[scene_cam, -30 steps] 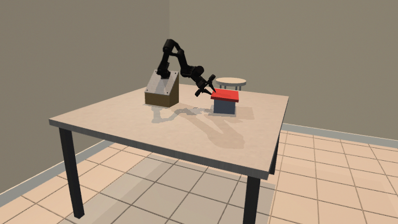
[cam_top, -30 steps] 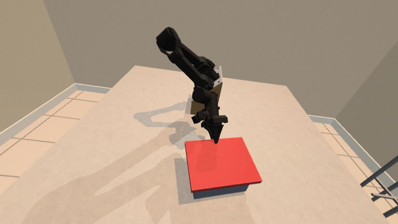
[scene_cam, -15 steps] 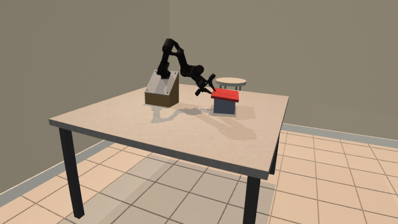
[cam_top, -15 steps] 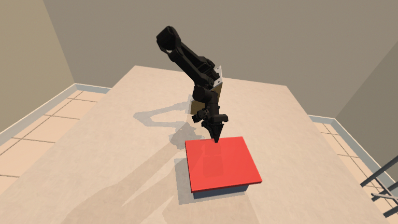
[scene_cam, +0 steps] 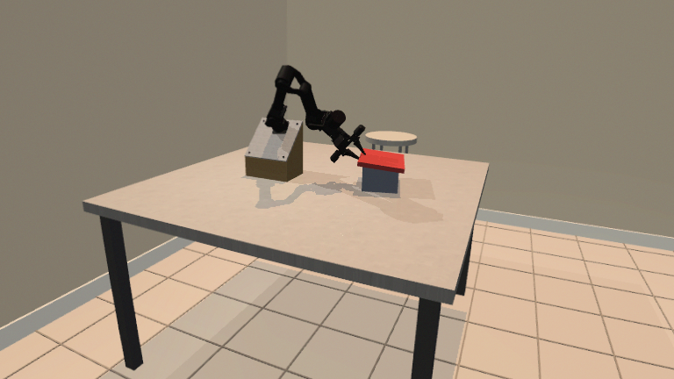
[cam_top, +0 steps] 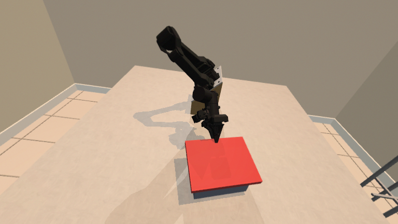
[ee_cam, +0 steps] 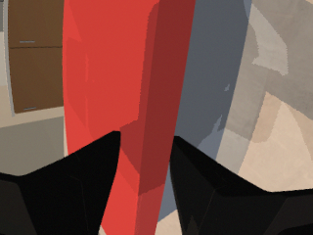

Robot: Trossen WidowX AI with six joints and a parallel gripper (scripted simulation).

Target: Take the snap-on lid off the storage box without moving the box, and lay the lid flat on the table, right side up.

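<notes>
Now: the red lid 80 mm ahead of my gripper tip and 10 mm to the left of it. Also, from my gripper tip: storage box: 80 mm ahead, 60 mm below, 10 mm to the left.
</notes>
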